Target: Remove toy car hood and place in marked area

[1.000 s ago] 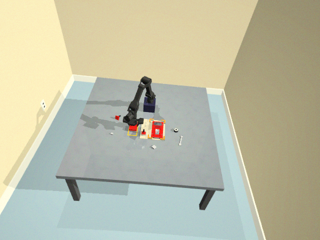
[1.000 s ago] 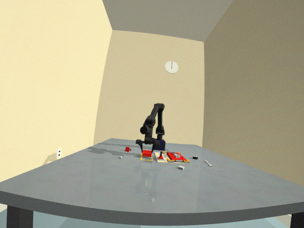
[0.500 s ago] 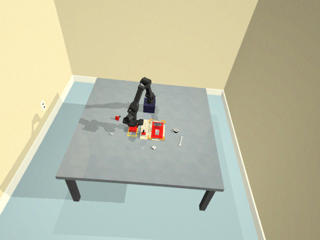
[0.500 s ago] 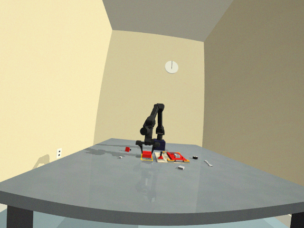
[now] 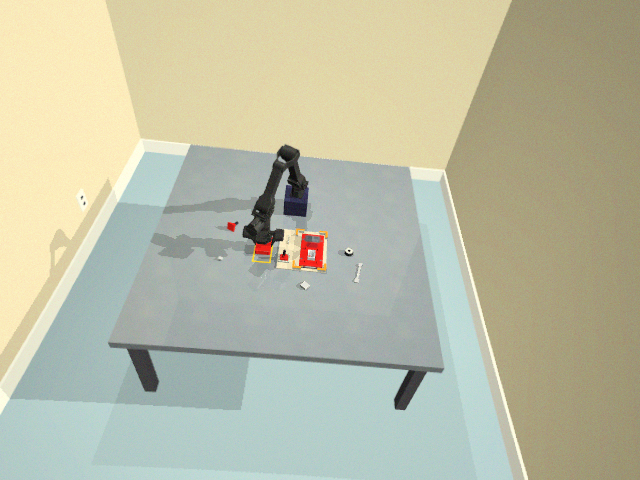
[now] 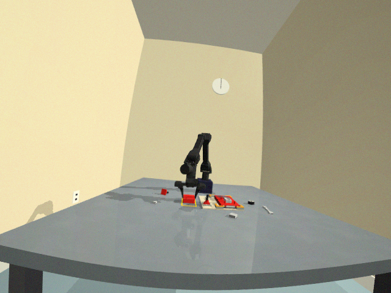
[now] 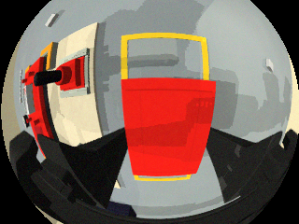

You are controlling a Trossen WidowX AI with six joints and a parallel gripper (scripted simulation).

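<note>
The red hood lies right at my gripper tip. Round my gripper tip: cream plate (4 cm behind, 20 cm to the left); then white wrench (2 cm ahead, 46 cm to the left, 1 cm below); then black wheel (9 cm behind, 40 cm to the left).
</note>
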